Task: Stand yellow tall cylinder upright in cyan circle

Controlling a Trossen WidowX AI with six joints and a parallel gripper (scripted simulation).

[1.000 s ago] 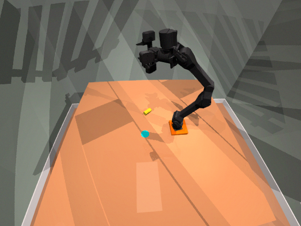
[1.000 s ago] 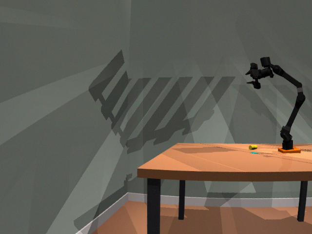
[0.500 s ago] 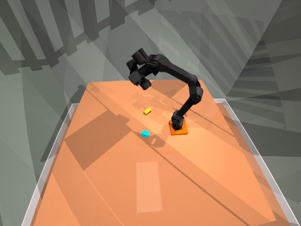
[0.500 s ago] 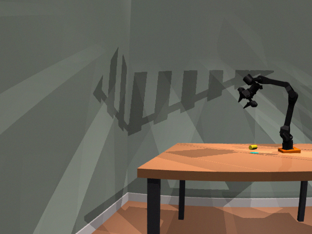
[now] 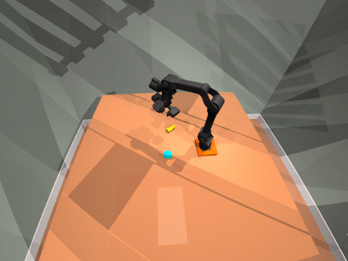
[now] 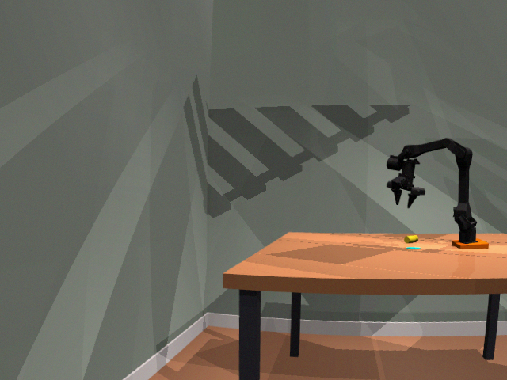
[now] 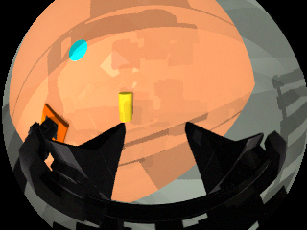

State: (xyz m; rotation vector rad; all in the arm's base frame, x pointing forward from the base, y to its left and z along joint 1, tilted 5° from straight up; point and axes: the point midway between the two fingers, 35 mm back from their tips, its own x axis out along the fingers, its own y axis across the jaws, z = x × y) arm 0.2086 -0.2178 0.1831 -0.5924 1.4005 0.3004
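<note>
Now: gripper tip 150 mm above the yellow tall cylinder, 40 mm past it and 10 mm to the right of it. Also, from my gripper tip: cyan circle 210 mm to the left, 160 mm below, 20 mm ahead.
</note>
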